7 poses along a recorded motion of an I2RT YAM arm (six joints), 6.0 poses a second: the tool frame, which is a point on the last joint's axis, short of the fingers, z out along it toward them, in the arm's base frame.
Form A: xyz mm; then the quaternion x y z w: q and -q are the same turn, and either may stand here.
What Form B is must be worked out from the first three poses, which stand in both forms.
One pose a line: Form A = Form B
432 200 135 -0.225 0.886 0.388 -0.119 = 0.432 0.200 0.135 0.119 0.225 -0.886 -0.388
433 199 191 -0.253 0.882 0.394 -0.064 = 0.433 0.199 0.191 0.064 0.253 -0.882 -0.394
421 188 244 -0.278 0.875 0.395 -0.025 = 0.421 0.188 0.244 0.025 0.278 -0.875 -0.395
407 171 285 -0.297 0.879 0.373 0.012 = 0.407 0.171 0.285 0.012 -0.297 0.879 0.373
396 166 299 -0.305 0.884 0.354 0.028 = 0.396 0.166 0.299 0.028 -0.305 0.884 0.354
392 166 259 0.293 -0.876 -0.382 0.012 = 0.392 0.166 0.259 0.012 0.293 -0.876 -0.382
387 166 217 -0.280 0.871 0.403 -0.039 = 0.387 0.166 0.217 0.039 0.280 -0.871 -0.403
